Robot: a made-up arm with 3 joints. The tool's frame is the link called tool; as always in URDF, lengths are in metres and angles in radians. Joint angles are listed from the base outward. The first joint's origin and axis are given. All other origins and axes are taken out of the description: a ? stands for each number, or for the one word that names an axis. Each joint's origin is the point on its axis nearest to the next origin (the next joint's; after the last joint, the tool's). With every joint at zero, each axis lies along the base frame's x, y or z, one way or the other. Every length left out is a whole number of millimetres.
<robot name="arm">
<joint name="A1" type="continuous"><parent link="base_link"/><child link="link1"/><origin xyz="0.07 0 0.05"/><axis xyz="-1 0 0"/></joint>
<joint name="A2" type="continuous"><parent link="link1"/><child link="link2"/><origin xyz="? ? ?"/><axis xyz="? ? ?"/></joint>
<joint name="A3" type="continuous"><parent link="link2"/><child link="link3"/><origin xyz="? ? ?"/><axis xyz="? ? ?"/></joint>
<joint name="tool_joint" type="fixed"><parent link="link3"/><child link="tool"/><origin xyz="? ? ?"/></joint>
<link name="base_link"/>
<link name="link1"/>
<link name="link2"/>
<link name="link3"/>
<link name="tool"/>
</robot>
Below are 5 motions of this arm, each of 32 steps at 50 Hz.
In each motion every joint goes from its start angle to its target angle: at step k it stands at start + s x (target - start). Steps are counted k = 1, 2, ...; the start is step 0. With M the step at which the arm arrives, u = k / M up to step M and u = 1 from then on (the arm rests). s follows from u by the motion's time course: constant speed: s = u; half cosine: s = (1 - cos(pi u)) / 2; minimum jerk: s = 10 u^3 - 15 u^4 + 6 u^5.
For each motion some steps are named. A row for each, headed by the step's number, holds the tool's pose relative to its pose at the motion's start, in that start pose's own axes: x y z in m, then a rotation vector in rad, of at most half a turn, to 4 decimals.
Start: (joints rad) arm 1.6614 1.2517 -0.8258
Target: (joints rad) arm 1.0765 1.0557 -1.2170
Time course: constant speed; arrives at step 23
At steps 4, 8, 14, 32:
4: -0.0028 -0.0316 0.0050 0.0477 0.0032 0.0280
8: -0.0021 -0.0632 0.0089 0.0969 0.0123 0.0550
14: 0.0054 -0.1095 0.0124 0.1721 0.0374 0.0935
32: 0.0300 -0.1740 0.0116 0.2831 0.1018 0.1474

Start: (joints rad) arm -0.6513 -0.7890 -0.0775
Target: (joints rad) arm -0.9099 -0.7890 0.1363
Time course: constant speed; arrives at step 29
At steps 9, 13, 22, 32:
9: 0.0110 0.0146 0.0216 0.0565 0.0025 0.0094
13: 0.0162 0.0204 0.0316 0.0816 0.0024 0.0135
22: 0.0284 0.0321 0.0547 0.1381 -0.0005 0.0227
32: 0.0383 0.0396 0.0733 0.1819 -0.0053 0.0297

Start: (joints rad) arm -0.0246 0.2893 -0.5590
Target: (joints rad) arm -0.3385 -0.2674 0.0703
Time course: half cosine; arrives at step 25
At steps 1, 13, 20, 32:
1: -0.0006 0.0000 0.0001 0.0022 -0.0012 0.0028
13: -0.0795 -0.0080 0.0118 0.2673 -0.2106 0.3548
20: -0.1313 -0.0163 0.0083 0.4172 -0.4093 0.5639
32: -0.1434 -0.0177 0.0056 0.4493 -0.4663 0.6111

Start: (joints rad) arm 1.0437 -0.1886 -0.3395
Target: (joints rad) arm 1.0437 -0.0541 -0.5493
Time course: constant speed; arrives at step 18
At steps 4, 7, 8, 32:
4: 0.0095 -0.0034 0.0036 -0.0106 0.0279 -0.0466
7: 0.0165 -0.0062 0.0060 -0.0194 0.0486 -0.0816
8: 0.0188 -0.0072 0.0067 -0.0225 0.0554 -0.0932
32: 0.0415 -0.0177 0.0133 -0.0579 0.1217 -0.2095

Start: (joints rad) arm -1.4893 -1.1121 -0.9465
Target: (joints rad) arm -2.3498 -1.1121 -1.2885
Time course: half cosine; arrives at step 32
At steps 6, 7, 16, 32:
6: 0.0089 0.0134 0.0078 0.0184 0.0263 -0.0938
7: 0.0122 0.0178 0.0105 0.0246 0.0356 -0.1264
16: 0.0618 0.0632 0.0432 0.0984 0.1646 -0.5563
32: 0.1314 0.0895 0.0763 0.1715 0.3520 -1.1092

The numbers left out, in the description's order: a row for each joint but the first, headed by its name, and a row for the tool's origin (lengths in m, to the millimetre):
A2: xyz 0 0.23 -0.05, axis 0 1 0
A3: xyz -0.26 0 0.09, axis 0 0 1
tool: xyz 0.09 0.15 0

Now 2 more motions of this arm.
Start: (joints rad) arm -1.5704 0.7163 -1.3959
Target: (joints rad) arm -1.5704 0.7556 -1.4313
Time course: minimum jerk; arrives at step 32
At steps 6, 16, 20, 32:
6: 0.0003 0.0000 0.0002 -0.0019 0.0003 -0.0017
16: 0.0030 0.0001 0.0019 -0.0194 0.0032 -0.0177
20: 0.0043 0.0002 0.0028 -0.0281 0.0046 -0.0257
32: 0.0059 0.0003 0.0038 -0.0388 0.0062 -0.0354

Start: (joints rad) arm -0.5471 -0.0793 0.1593
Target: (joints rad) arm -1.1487 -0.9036 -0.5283
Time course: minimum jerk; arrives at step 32
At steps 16, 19, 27, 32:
16: 0.0293 -0.0414 0.0431 0.2980 -0.4083 -0.4218
19: 0.0397 -0.0597 0.0586 0.4277 -0.5246 -0.5870
27: 0.0552 -0.0956 0.0818 0.6805 -0.6952 -0.8917
32: 0.0566 -0.0994 0.0837 0.7074 -0.7100 -0.9230

